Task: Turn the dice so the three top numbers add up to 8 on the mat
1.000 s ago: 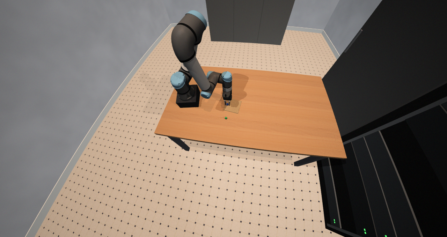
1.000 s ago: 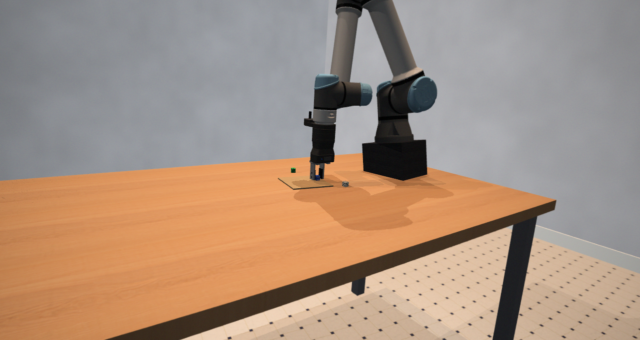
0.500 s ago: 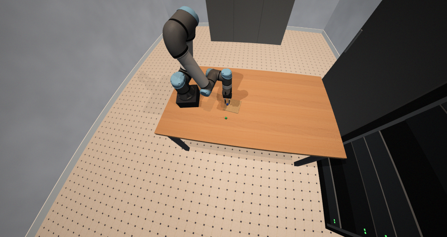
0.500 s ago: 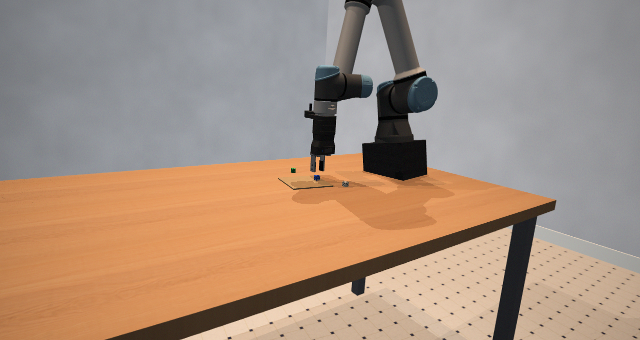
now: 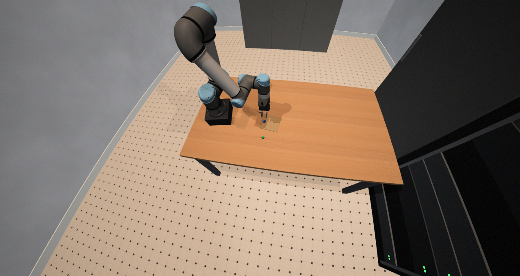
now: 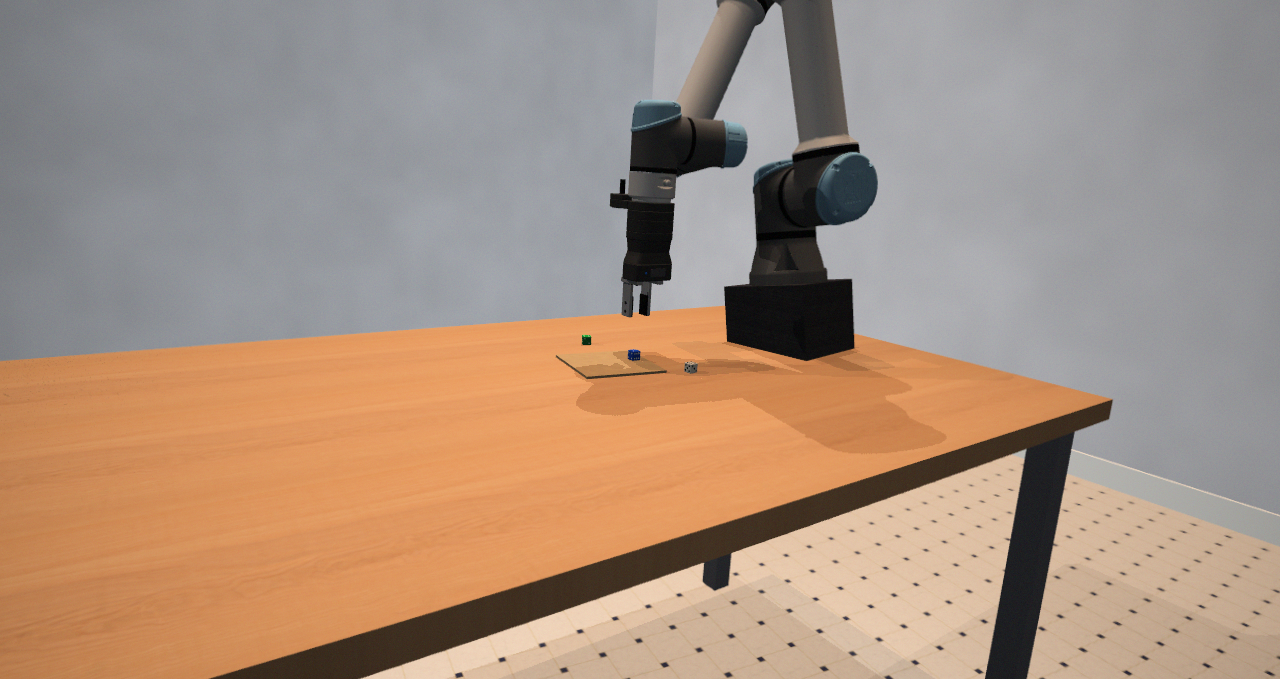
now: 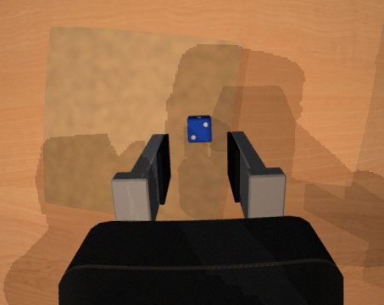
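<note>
Now: hand 140 mm to the left of the green die, 90 mm above it and 20 mm short of it. Also, from my hand: white die: 90 mm to the left, 90 mm below, 60 mm behind; then mat: 100 mm below, 50 mm ahead; then blue die: 90 mm below.
</note>
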